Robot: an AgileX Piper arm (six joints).
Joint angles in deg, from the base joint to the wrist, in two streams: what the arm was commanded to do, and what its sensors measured. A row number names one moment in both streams.
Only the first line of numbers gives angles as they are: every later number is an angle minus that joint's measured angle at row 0.
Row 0, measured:
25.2, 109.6, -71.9, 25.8, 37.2, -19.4
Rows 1 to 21, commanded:
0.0, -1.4, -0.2, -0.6, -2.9, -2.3
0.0, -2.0, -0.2, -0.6, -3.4, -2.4
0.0, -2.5, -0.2, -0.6, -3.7, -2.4
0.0, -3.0, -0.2, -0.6, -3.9, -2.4
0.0, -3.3, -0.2, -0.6, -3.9, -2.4
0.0, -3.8, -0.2, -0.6, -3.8, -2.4
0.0, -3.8, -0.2, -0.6, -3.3, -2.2
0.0, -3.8, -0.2, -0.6, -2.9, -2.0
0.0, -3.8, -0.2, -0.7, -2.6, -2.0
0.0, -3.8, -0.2, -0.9, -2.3, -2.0
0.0, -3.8, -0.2, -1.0, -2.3, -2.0
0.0, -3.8, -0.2, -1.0, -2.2, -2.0
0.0, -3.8, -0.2, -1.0, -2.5, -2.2
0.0, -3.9, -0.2, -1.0, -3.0, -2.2
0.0, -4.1, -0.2, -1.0, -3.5, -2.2
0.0, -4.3, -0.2, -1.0, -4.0, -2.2
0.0, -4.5, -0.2, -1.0, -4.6, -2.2
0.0, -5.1, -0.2, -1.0, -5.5, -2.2
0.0, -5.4, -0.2, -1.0, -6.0, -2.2
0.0, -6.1, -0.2, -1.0, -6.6, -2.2
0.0, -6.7, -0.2, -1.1, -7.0, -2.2
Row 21, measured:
0.0, -4.0, 0.0, -0.4, -4.6, -1.7
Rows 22 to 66, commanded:
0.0, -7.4, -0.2, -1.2, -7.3, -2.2
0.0, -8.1, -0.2, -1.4, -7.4, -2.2
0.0, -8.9, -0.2, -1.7, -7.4, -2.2
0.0, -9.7, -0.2, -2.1, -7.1, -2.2
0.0, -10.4, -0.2, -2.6, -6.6, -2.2
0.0, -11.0, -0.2, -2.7, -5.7, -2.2
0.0, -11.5, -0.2, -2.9, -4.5, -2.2
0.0, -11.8, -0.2, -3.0, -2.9, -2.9
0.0, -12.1, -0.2, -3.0, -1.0, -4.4
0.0, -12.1, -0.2, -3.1, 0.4, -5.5
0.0, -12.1, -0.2, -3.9, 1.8, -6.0
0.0, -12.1, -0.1, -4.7, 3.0, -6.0
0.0, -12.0, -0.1, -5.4, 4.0, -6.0
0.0, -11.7, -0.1, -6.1, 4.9, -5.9
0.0, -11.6, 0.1, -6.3, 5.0, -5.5
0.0, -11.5, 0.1, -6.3, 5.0, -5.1
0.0, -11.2, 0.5, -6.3, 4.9, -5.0
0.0, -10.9, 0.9, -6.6, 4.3, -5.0
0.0, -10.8, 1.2, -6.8, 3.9, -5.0
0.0, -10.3, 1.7, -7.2, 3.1, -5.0
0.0, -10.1, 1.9, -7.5, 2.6, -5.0
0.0, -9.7, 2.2, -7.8, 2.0, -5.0
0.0, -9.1, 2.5, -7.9, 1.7, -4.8
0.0, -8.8, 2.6, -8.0, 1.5, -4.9
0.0, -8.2, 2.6, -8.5, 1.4, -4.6
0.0, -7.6, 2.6, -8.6, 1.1, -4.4
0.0, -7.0, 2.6, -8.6, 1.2, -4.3
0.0, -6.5, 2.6, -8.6, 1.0, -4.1
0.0, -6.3, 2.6, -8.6, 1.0, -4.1
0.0, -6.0, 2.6, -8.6, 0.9, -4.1
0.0, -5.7, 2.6, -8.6, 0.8, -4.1
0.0, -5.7, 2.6, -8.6, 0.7, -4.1
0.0, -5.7, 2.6, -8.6, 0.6, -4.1
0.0, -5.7, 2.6, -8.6, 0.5, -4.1
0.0, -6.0, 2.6, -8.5, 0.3, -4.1
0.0, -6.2, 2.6, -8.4, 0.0, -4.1
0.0, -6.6, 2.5, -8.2, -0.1, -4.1
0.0, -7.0, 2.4, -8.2, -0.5, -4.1
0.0, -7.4, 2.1, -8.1, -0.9, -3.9
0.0, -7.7, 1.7, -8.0, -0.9, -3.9
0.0, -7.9, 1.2, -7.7, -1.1, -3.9
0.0, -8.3, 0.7, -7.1, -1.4, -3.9
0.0, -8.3, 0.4, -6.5, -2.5, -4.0
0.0, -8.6, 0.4, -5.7, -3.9, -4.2
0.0, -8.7, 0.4, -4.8, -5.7, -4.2
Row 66, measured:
0.0, -7.2, 1.2, -7.1, -1.0, -3.9
